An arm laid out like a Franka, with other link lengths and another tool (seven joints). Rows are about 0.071 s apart.
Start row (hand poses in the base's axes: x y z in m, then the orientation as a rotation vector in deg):
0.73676, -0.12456, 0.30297, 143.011, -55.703, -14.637
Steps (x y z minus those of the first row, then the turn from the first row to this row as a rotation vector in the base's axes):
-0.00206, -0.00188, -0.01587, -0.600, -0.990, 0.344
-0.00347, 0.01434, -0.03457, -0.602, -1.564, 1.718
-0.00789, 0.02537, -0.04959, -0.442, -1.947, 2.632
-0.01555, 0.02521, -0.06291, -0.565, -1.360, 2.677
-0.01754, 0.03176, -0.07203, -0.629, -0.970, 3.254
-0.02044, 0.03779, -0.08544, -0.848, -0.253, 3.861
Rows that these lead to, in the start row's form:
0.73470, -0.12644, 0.28710, 142.964, -55.595, -12.990
0.73329, -0.11022, 0.26840, 143.732, -54.070, -11.852
0.72887, -0.09919, 0.25338, 144.378, -53.065, -11.177
0.72121, -0.09935, 0.24006, 144.081, -52.769, -11.820
0.71922, -0.09280, 0.23094, 144.115, -51.874, -12.082
0.71632, -0.08677, 0.21753, 143.898, -50.800, -12.650

